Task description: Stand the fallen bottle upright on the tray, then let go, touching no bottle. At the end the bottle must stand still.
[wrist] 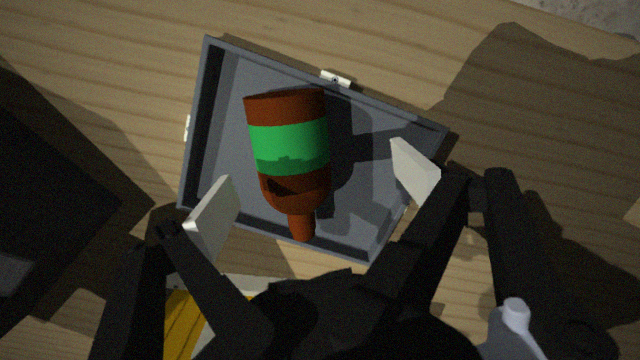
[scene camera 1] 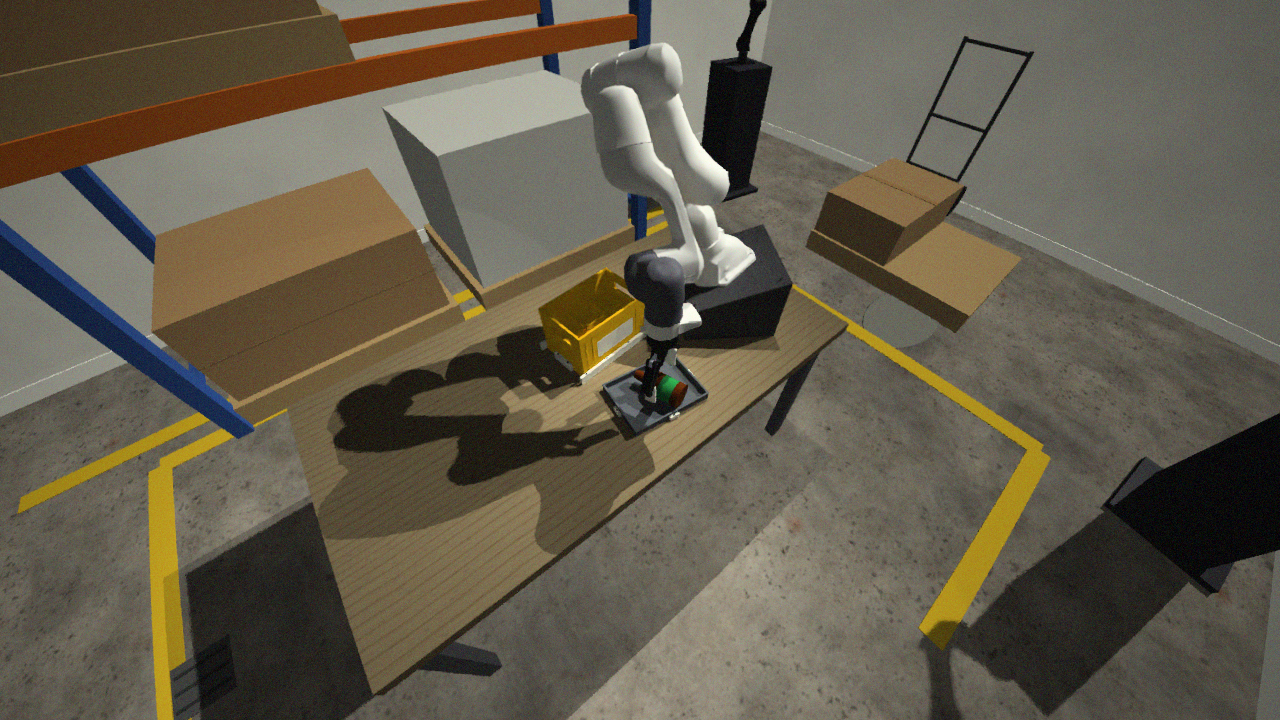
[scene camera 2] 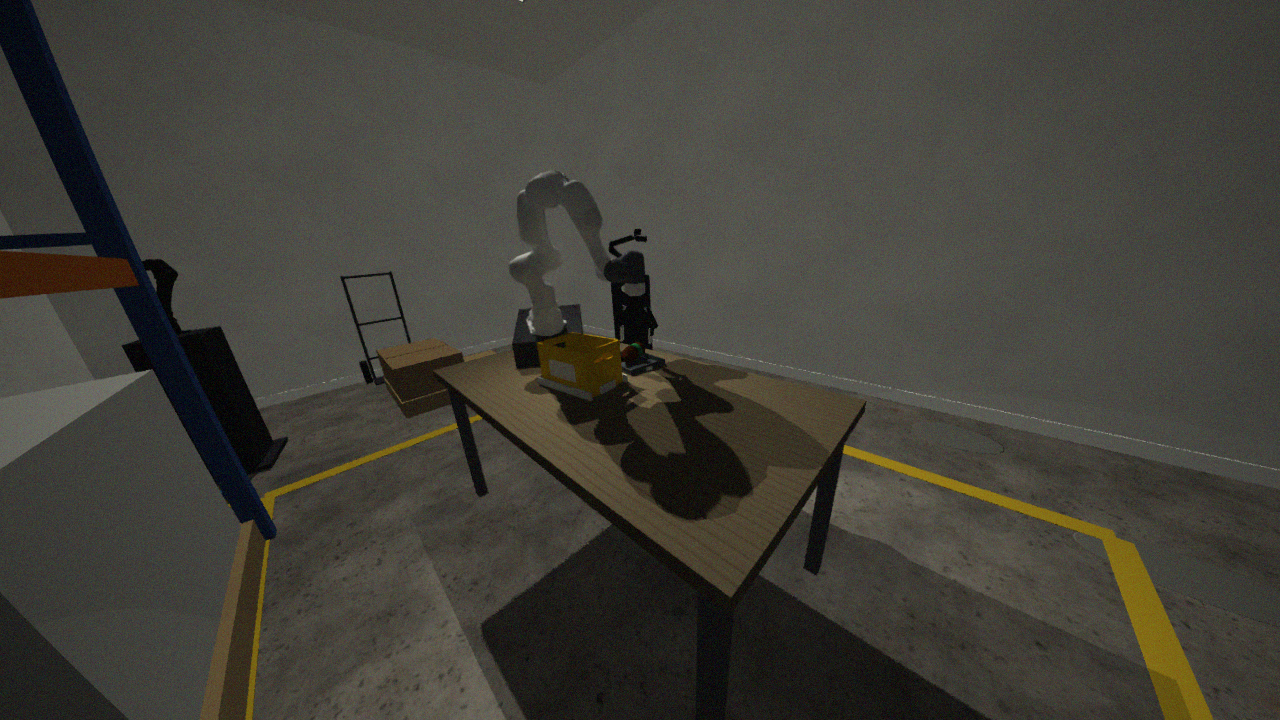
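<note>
A brown-red bottle with a green band (scene camera 1: 669,389) (scene camera 2: 636,348) (wrist: 290,145) lies on its side in the grey tray (scene camera 1: 637,427) (scene camera 2: 646,368) (wrist: 199,120). In the wrist view its base points to the top and its neck to the bottom, near the tray's lower wall. My gripper (wrist: 312,173) is open, with one pale fingertip on each side of the bottle and a gap between each fingertip and the bottle. In the scene camera 1 view the gripper points down over the tray and hides part of the bottle. Exact fingertip height is hard to tell.
A yellow crate (scene camera 1: 586,326) (scene camera 2: 581,362) stands beside the tray on the wooden table (scene camera 1: 465,537) (scene camera 2: 554,438); a corner of it shows at the bottom of the wrist view. The arm's dark base block (scene camera 1: 747,291) stands behind the tray. The table's long edge runs near the tray.
</note>
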